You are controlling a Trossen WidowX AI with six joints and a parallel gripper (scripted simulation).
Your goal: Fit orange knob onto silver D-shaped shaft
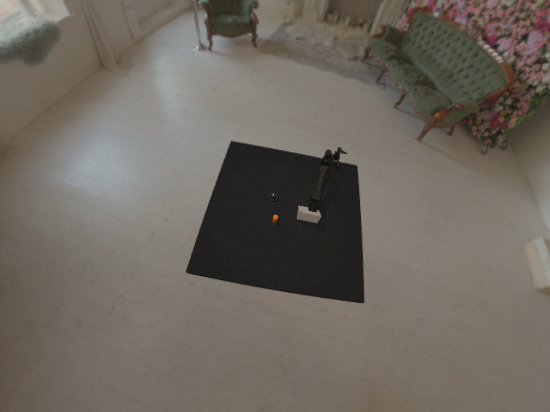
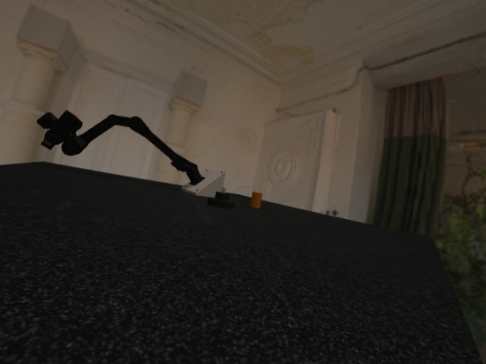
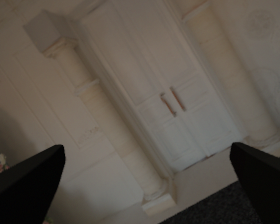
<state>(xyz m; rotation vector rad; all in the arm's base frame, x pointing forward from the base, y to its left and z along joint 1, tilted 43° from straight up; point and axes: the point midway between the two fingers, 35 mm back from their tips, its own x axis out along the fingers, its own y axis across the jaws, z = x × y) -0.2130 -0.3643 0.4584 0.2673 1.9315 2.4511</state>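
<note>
Now: the orange knob 720 mm to the left of my gripper tip, 530 mm ahead of it and 110 mm below it. From my gripper tip the other things lie so: dark round pedestal (590 mm ahead, 520 mm to the left, 130 mm below).
</note>
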